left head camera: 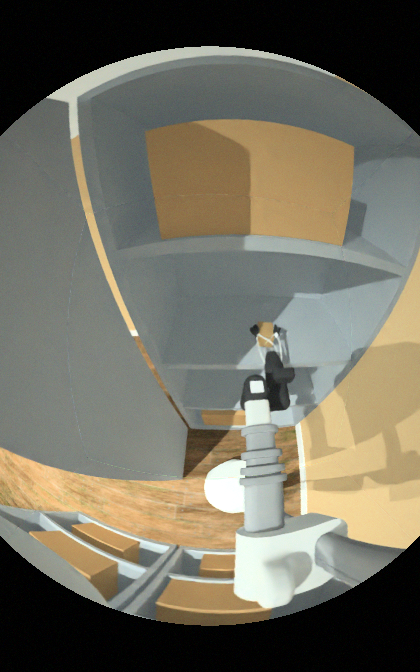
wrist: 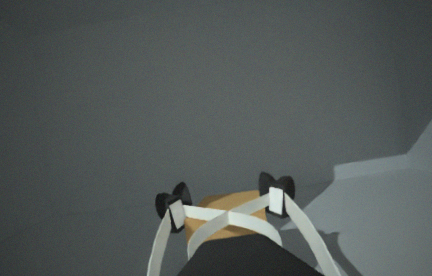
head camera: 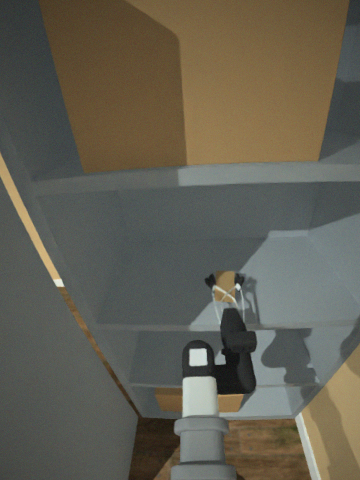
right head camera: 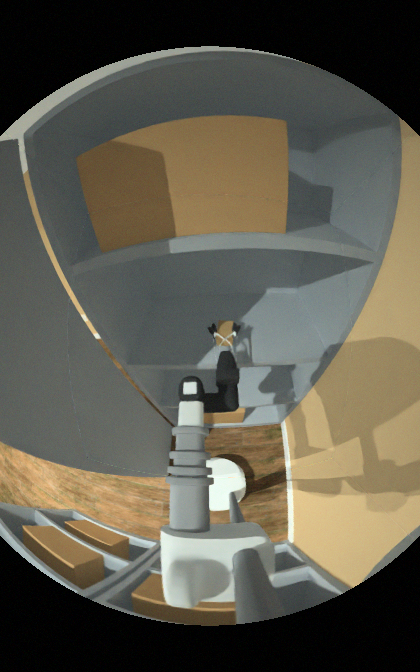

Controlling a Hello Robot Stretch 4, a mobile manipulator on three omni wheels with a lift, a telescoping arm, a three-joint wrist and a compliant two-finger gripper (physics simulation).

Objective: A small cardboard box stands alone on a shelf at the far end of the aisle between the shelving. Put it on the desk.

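Frame: origin at the robot's base, x ahead, y left, z up, level; metres.
Seen in the pictures: gripper, fingertip midpoint: (wrist: 224, 192) (head camera: 223, 275).
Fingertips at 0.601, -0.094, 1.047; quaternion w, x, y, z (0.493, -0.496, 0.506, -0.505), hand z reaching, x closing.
Observation:
Pixels of each thing's top centre, then the offset from my fingertips to it, as dx, dy, dz. Level surfaces: height alone.
- small cardboard box, top centre: (wrist: 229, 199) (head camera: 225, 279) -0.015, -0.003, -0.004
- middle shelf, surface height: dz -0.084
- large cardboard box, top centre: (head camera: 190, 8) +0.044, +0.071, +0.643
The small cardboard box (head camera: 225, 277) (left head camera: 266, 327) (right head camera: 225, 327) (wrist: 231, 201) is on the middle shelf (head camera: 165, 280) (left head camera: 210, 330) (right head camera: 170, 330), squared up between the two black fingertips. My gripper (head camera: 225, 280) (left head camera: 265, 330) (right head camera: 224, 330) (wrist: 224, 192) is shut on it, with one fingertip at each side. In the wrist view, the crossed white finger strips and the dark gripper body hide part of the box's near side. The box seems to rest on or very close to the shelf; a gap beneath it cannot be made out. The desk does not show.
A large cardboard box (head camera: 250, 85) (left head camera: 300, 185) (right head camera: 230, 175) stands on the shelf above. That shelf's front edge (head camera: 250, 173) overhangs the gripper's level. A grey shelving side (head camera: 50, 375) is close on the left, a tan wall (left head camera: 360, 425) (right head camera: 325, 450) on the right. More shelving with boxes is behind.

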